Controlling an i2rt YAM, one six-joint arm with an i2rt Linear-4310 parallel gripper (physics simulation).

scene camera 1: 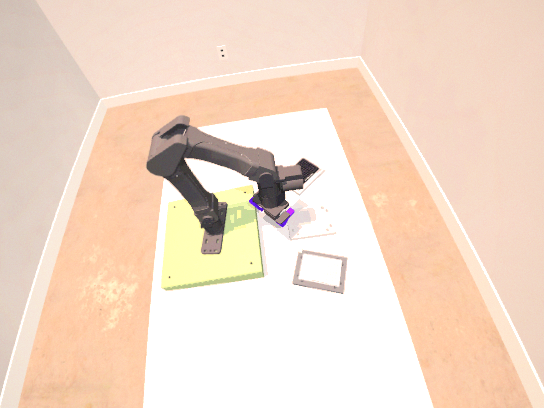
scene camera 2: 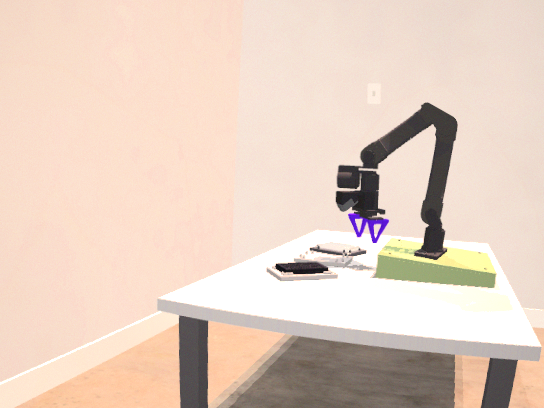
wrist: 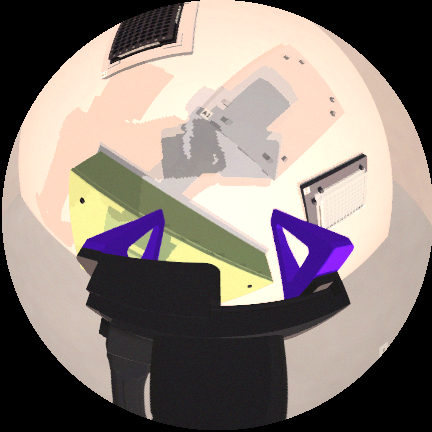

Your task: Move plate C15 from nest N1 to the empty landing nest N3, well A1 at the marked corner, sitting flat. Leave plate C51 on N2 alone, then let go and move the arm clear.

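Note:
A black many-welled plate point(scene camera 1: 307, 169) point(scene camera 2: 301, 268) point(wrist: 147, 30) sits on a pale nest point(scene camera 2: 327, 275) point(wrist: 187, 42). A white plate point(scene camera 1: 320, 270) point(scene camera 2: 337, 247) point(wrist: 342, 202) sits on a grey nest point(scene camera 1: 320, 288) point(wrist: 345, 173). Which plate is C15 and which C51 cannot be read. The middle nest point(scene camera 1: 312, 231) point(scene camera 2: 320, 259) point(wrist: 310, 100) is pale and empty, with small corner pegs; its A1 mark point(wrist: 206, 114) shows in the wrist view. My gripper point(scene camera 1: 270, 212) point(scene camera 2: 367, 239) point(wrist: 217, 214) is open and empty, above the table between the base block and the middle nest.
The arm stands on a yellow-green base block point(scene camera 1: 190, 260) point(scene camera 2: 435, 275) point(wrist: 200, 245), whose edge lies beneath and beside the fingers. The nests stand in a row on the white table point(scene camera 1: 280, 340) point(scene camera 2: 240, 305). The arm's shadow falls across the middle nest.

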